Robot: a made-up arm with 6 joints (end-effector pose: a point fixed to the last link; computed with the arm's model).
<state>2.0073 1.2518 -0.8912 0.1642 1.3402 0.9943</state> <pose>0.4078 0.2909 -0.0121 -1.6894 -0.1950 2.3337</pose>
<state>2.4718 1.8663 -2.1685 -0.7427 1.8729 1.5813</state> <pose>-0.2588 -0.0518 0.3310 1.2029 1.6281 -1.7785</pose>
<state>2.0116 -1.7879 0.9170 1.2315 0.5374 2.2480</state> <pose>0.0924 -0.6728 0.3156 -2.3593 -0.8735 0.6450</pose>
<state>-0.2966 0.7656 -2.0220 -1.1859 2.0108 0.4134</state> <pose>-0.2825 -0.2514 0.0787 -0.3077 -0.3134 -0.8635</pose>
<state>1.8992 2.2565 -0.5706 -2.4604 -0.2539 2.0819</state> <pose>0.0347 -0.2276 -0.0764 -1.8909 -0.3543 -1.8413</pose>
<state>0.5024 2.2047 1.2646 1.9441 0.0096 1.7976</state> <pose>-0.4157 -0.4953 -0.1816 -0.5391 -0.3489 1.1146</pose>
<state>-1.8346 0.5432 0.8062 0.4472 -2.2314 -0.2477</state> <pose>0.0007 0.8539 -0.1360 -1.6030 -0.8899 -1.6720</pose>
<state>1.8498 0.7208 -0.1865 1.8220 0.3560 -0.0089</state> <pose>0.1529 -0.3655 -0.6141 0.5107 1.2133 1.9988</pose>
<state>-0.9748 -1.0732 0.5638 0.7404 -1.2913 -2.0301</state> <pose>-0.1278 0.7745 0.0019 -1.5750 -0.5115 1.7029</pose>
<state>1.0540 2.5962 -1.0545 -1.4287 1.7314 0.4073</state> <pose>-0.4372 -0.3060 0.2182 -1.3151 -1.9621 -0.6664</pose>
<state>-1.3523 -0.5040 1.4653 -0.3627 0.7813 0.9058</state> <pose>-0.4674 0.6894 -0.1720 1.7800 0.9977 0.4153</pose>
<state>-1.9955 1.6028 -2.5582 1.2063 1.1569 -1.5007</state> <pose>0.2058 -0.1794 -0.1245 -1.2102 0.3551 -1.0097</pose>
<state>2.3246 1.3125 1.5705 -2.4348 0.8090 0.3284</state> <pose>-0.0667 -0.2741 -0.1096 2.2846 1.1089 1.1217</pose>
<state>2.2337 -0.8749 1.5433 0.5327 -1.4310 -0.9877</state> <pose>0.6580 -0.6544 0.0816 -0.3763 0.8949 0.6997</pose>
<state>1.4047 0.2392 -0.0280 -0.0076 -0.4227 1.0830</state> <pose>0.2223 -0.3369 -0.2790 -0.2218 -0.6369 2.4739</pose>
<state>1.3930 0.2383 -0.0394 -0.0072 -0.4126 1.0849</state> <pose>0.2191 -0.3345 -0.2810 -0.2237 -0.6354 2.4642</pose>
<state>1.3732 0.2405 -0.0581 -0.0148 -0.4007 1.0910</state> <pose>0.2144 -0.3310 -0.2795 -0.2425 -0.6411 2.4507</pose>
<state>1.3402 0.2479 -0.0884 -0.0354 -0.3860 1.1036</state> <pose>0.2073 -0.3259 -0.2721 -0.2897 -0.6570 2.4300</pose>
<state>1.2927 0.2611 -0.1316 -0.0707 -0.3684 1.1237</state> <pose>0.1976 -0.3191 -0.2577 -0.3697 -0.6813 2.3997</pose>
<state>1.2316 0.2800 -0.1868 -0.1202 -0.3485 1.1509</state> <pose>0.1853 -0.3116 -0.2362 -0.4829 -0.7082 2.3572</pose>
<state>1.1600 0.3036 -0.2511 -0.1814 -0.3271 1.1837</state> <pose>0.1703 -0.3039 -0.2084 -0.6237 -0.7295 2.3011</pose>
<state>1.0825 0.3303 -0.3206 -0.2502 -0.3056 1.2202</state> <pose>0.1527 -0.2966 -0.1765 -0.7819 -0.7384 2.2323</pose>
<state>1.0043 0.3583 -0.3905 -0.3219 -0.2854 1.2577</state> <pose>0.1330 -0.2898 -0.1433 -0.9448 -0.7316 2.1540</pose>
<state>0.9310 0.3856 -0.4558 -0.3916 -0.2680 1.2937</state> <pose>0.1124 -0.2833 -0.1114 -1.0992 -0.7104 2.0725</pose>
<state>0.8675 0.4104 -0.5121 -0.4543 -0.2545 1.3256</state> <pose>0.0925 -0.2771 -0.0836 -1.2339 -0.6804 1.9954</pose>
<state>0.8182 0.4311 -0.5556 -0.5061 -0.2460 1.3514</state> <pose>0.0753 -0.2716 -0.0616 -1.3416 -0.6495 1.9310</pose>
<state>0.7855 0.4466 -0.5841 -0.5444 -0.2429 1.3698</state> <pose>0.0620 -0.2675 -0.0461 -1.4192 -0.6249 1.8854</pose>
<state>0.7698 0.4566 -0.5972 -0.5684 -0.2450 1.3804</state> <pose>0.0536 -0.2651 -0.0371 -1.4673 -0.6108 1.8612</pose>
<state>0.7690 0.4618 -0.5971 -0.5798 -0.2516 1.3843</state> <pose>0.0497 -0.2646 -0.0333 -1.4908 -0.6085 1.8570</pose>
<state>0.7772 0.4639 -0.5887 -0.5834 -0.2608 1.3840</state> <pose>0.0486 -0.2655 -0.0328 -1.4990 -0.6134 1.8652</pose>
